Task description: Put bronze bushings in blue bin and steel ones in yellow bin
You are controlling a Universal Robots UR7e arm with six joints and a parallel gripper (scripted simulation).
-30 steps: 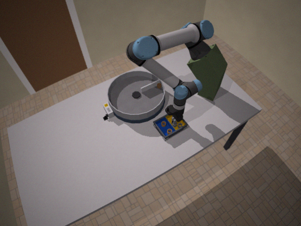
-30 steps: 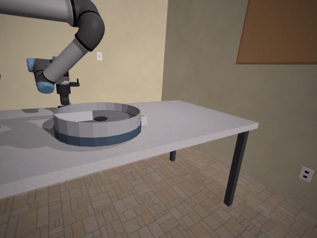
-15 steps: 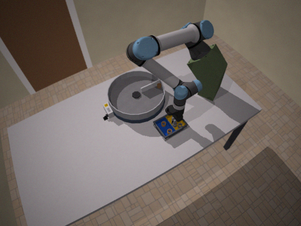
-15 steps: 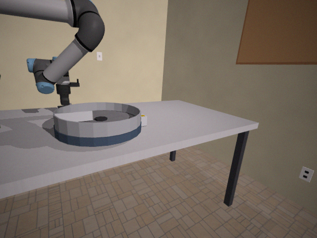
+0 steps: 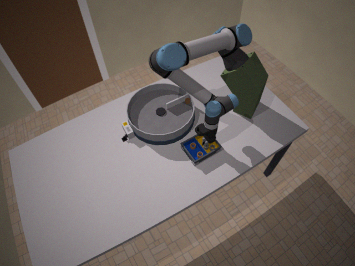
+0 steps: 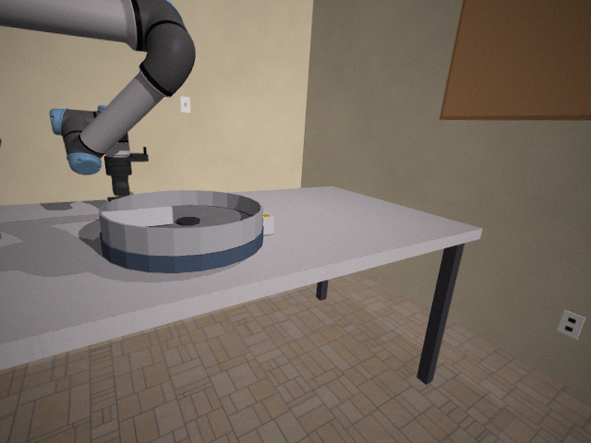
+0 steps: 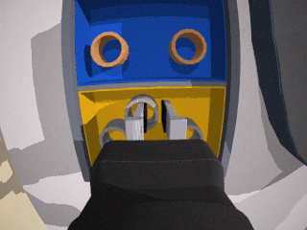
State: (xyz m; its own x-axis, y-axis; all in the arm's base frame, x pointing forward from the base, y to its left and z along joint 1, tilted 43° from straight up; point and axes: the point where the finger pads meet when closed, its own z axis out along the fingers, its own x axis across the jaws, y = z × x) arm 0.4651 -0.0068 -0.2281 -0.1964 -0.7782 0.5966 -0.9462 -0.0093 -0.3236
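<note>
The blue bin lies 30 mm ahead of my hand. Round my hand: grey turntable (40 mm ahead, 350 mm to the right, 20 mm above).
</note>
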